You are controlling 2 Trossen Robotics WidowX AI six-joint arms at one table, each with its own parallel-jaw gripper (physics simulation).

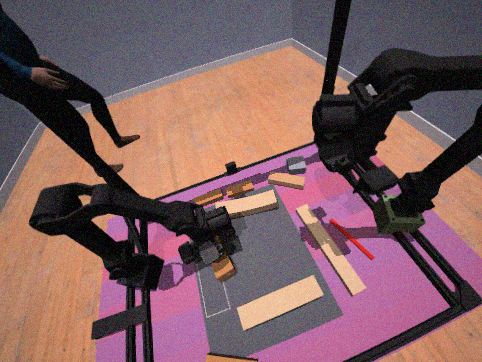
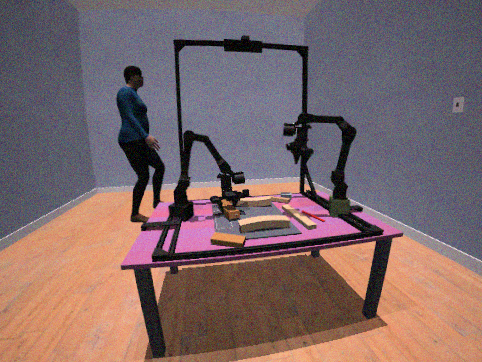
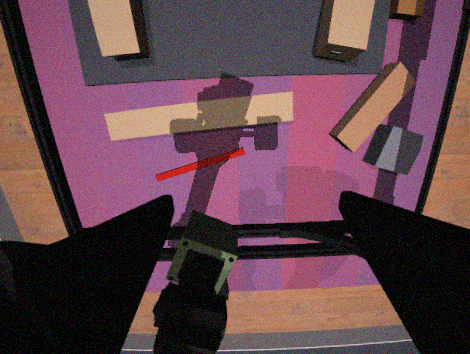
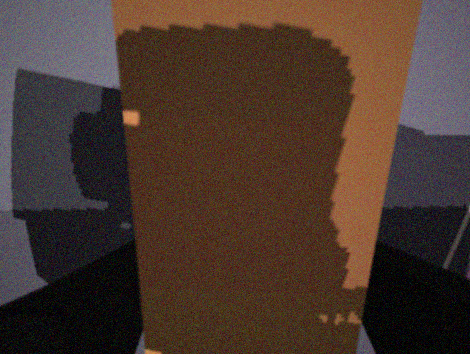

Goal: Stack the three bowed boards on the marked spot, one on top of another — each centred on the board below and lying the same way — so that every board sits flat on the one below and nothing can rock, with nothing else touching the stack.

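Frame: origin at the left arm's base, x ahead, y left, z up, level; metres.
Seen in the pictures: left gripper, fingertip midpoint: (image 1: 342, 178) (image 2: 299, 165) (image 3: 256, 201); right gripper, fingertip midpoint: (image 4: 249, 243); left arm's base, link origin: (image 1: 403, 207) (image 2: 339, 198) (image 3: 200, 268); right arm's base, link origin: (image 1: 134, 268) (image 2: 180, 203).
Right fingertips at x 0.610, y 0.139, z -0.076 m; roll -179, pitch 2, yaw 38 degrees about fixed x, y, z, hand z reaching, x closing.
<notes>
Pixels of each thing's top centre, then the offset from my right fingertips to it. Level surfaces: height alone.
- grey mat, surface height: dz -0.010 m
- orange board, top centre: (image 4: 252, 341) (image 1: 211, 243) (image 2: 227, 204) dy -0.004, dx +0.003, dz +0.040 m
- red stick, top centre: (image 3: 198, 165) (image 1: 350, 237) (image 2: 312, 215) dy -0.068, dx -0.464, dz -0.010 m
- tan block, top centre: (image 3: 376, 109) (image 1: 286, 177) (image 2: 278, 197) dy -0.303, dx -0.251, dz +0.012 m
- grey block, top centre: (image 3: 400, 151) (image 1: 296, 162) dy -0.380, dx -0.293, dz +0.020 m
- orange block, top centre: (image 2: 228, 236) dy +0.318, dx -0.108, dz +0.016 m
A pale bowed board (image 1: 280, 302) (image 2: 264, 223) (image 3: 116, 25) arches on the front of the grey mat (image 1: 280, 255) (image 3: 225, 35). Another pale bowed board (image 1: 250, 202) (image 2: 255, 201) (image 3: 350, 22) lies at its back. My right gripper (image 1: 212, 250) (image 2: 227, 199) (image 4: 249, 243) is low at the mat's left, shut on an orange board (image 1: 225, 270) (image 2: 231, 214) (image 4: 240, 175); whether the board is clear of the mat I cannot tell. The white outline (image 1: 218, 313) (image 4: 456, 237) of the marked spot is partly hidden beside it. My left gripper (image 1: 357, 170) (image 2: 297, 156) (image 3: 256, 201) is open, empty and high at the right.
A long pale board (image 1: 332, 252) (image 2: 300, 217) (image 3: 150, 120) and a red stick (image 1: 351, 239) (image 2: 313, 216) (image 3: 200, 164) lie right of the mat. A tan block (image 1: 286, 180) (image 3: 372, 107), a grey block (image 1: 296, 164) (image 3: 395, 147) and orange blocks lie behind. An orange block (image 2: 228, 239) lies at the front.
</notes>
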